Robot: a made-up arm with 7 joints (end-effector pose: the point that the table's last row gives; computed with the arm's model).
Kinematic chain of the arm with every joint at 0, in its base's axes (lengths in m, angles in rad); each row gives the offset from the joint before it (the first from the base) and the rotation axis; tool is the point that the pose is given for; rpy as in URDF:
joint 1: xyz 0 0 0.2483 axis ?
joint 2: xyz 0 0 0 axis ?
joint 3: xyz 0 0 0.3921 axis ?
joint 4: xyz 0.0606 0 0 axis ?
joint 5: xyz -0.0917 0 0.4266 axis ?
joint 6: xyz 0 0 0 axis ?
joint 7: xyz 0.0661 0 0 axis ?
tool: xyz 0 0 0 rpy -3.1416 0 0
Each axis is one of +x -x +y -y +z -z.
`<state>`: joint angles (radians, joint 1 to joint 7).
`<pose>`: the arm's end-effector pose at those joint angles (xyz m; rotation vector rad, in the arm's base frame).
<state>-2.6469 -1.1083 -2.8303 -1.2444 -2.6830 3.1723 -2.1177</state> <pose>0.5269 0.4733 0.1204 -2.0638 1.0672 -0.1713</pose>
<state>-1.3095 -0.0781 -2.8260 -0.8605 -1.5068 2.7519 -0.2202</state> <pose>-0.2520 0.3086 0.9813 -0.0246 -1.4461 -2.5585</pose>
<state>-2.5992 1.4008 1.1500 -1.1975 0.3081 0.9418 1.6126</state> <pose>-0.3168 -0.7162 0.1671 -0.2712 1.4254 0.8268</pose>
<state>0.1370 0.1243 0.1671 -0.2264 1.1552 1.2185 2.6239</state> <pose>0.1878 0.0618 1.1177 -1.6536 1.3688 0.8936</pose>
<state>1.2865 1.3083 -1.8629 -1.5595 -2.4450 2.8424 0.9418</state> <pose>0.5880 0.2424 0.4659 0.2164 1.0234 0.0946</pose>
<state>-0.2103 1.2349 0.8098 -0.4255 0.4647 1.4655 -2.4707</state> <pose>0.8778 -0.0475 0.4180 -0.5360 -2.1799 -1.4177</pose>
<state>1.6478 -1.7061 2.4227 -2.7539 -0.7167 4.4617 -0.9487</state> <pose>-0.1800 -0.0782 0.0091 -3.0280 0.4441 0.0722</pose>
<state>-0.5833 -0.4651 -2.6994 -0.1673 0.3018 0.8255 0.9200</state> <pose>-0.4109 0.2098 0.9903 -1.2806 -2.6784 0.6841</pose>
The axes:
joint 1: +z
joint 2: +y
joint 3: +z
joint 4: -y
joint 5: +z
joint 6: -y
joint 7: -z

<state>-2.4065 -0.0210 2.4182 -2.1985 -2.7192 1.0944 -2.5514</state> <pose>0.5267 -0.0035 0.4439 -0.0811 0.5272 -2.7231</pose>
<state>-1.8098 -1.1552 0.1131 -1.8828 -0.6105 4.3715 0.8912</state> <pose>0.1022 0.1559 0.8032 0.5489 0.7383 1.8162</pose>
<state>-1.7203 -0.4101 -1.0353 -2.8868 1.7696 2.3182 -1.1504</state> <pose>-0.2595 -0.0679 0.2433 0.1174 2.4904 -1.9109</pose>
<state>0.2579 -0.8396 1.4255 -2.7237 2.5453 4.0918 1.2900</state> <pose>-0.0822 0.2479 0.3435 -0.5885 1.7862 -0.7462</pose>
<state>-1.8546 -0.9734 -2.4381 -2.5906 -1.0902 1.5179 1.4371</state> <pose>-0.1909 0.2503 0.0084 1.1089 1.5643 0.4214</pose>
